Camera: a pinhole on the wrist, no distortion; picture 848 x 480 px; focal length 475.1 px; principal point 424.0 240.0 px. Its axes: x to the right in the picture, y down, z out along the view. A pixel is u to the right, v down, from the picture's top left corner.
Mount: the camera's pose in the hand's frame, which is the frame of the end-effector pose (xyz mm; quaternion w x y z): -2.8 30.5 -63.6 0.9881 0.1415 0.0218 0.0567
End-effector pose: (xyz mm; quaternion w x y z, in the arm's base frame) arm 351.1 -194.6 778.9 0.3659 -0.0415 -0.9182 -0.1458
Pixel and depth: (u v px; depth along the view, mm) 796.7 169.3 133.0
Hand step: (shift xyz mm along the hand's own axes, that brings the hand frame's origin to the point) 110.7 -12.9 55.5
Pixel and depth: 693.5 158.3 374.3
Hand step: 236.9 -109.5 271.5
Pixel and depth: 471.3 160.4 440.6
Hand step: 74.6 -156.8 336.9
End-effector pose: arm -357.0 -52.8 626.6 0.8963 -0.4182 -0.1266 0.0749
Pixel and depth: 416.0 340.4 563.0
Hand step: 8.5 -13.2 510.1
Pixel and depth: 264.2 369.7 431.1
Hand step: -133.7 6.1 386.9
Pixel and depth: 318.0 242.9 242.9
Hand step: -42.4 -41.8 171.2
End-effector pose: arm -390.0 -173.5 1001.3 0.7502 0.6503 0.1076 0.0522
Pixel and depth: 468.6 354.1 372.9
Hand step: 44.5 16.7 318.3
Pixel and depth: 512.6 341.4 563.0
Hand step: 122.0 1.5 507.4
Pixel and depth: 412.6 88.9 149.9
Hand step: 7.5 -56.9 66.8
